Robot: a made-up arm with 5 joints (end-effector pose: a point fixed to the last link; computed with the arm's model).
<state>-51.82 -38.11 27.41 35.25 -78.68</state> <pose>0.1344 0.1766 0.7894 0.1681 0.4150 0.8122 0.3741</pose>
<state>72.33 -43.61 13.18 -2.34 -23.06</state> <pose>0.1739 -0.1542 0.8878 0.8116 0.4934 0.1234 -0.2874</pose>
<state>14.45 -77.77 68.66 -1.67 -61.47</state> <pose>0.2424 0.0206 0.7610 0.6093 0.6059 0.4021 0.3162</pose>
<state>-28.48 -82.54 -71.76 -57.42 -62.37</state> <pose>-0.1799 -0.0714 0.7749 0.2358 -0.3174 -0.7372 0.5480</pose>
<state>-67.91 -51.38 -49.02 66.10 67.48</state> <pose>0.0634 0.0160 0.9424 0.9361 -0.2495 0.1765 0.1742</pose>
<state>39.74 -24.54 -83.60 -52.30 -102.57</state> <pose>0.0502 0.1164 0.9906 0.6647 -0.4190 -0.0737 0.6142</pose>
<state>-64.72 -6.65 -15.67 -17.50 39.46</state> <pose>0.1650 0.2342 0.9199 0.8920 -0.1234 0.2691 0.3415</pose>
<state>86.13 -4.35 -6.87 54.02 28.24</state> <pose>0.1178 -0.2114 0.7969 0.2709 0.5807 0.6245 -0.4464</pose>
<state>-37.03 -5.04 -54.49 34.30 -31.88</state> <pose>0.2087 0.1579 0.9382 0.6350 0.2220 0.5367 0.5094</pose>
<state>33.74 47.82 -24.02 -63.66 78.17</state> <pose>0.3787 -0.1732 0.7850 0.6856 -0.0686 0.2507 -0.6800</pose>
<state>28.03 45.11 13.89 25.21 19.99</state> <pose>0.2708 -0.0706 0.6091 0.1217 0.2554 0.9439 -0.1705</pose>
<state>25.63 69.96 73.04 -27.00 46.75</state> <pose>0.1116 0.0091 0.5936 0.0917 0.0141 -0.9950 0.0369</pose>
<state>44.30 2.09 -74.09 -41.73 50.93</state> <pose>0.1592 -0.0480 1.0346 0.7513 0.0143 -0.3675 -0.5480</pose>
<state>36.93 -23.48 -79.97 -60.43 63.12</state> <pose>0.0199 0.0711 0.9846 0.5385 0.0518 -0.7286 -0.4201</pose>
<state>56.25 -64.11 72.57 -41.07 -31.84</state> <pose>0.2173 -0.1209 0.7763 0.8411 0.5022 0.1719 -0.1037</pose>
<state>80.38 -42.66 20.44 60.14 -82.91</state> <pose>0.1671 -0.1226 0.7985 0.2972 0.9521 -0.0719 -0.0054</pose>
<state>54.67 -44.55 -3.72 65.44 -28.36</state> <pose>0.1824 -0.0658 0.8452 0.5528 0.7037 0.4157 -0.1625</pose>
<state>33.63 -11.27 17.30 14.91 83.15</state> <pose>0.2941 -0.1153 0.7972 0.4919 -0.1919 0.6876 -0.4985</pose>
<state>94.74 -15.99 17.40 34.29 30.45</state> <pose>0.0855 -0.2077 0.7728 0.2681 0.5940 0.5622 -0.5092</pose>
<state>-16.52 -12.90 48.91 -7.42 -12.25</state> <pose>0.2646 0.0964 0.6938 0.5327 0.2130 0.8148 0.0839</pose>
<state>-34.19 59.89 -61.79 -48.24 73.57</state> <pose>0.3608 0.2176 0.8310 0.9735 -0.1203 0.1214 -0.1521</pose>
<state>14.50 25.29 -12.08 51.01 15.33</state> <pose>0.3240 -0.0331 0.7182 0.3024 0.1999 0.9172 -0.1653</pose>
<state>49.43 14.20 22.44 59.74 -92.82</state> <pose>0.2441 -0.0861 0.6922 0.1642 -0.9633 -0.1408 0.1587</pose>
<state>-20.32 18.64 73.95 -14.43 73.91</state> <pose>0.1872 0.0635 0.6144 0.2667 -0.5709 0.7733 -0.0707</pose>
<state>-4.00 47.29 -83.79 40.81 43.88</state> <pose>0.3935 0.0448 0.8387 0.7631 -0.0865 0.6131 -0.1852</pose>
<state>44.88 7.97 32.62 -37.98 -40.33</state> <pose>0.3069 -0.1538 0.7083 0.6424 0.6746 0.3628 -0.0233</pose>
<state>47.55 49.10 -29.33 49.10 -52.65</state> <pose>0.3008 -0.1581 0.6694 0.1130 0.8738 0.4578 -0.1191</pose>
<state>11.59 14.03 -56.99 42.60 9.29</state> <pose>0.3349 -0.0205 0.8820 0.7556 0.2390 0.6005 -0.1062</pose>
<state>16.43 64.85 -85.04 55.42 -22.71</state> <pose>0.3951 -0.0470 0.7318 0.4645 0.5135 0.7200 -0.0452</pose>
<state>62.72 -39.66 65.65 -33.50 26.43</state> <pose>0.1917 -0.1630 0.7460 0.6360 0.3511 0.4422 -0.5261</pose>
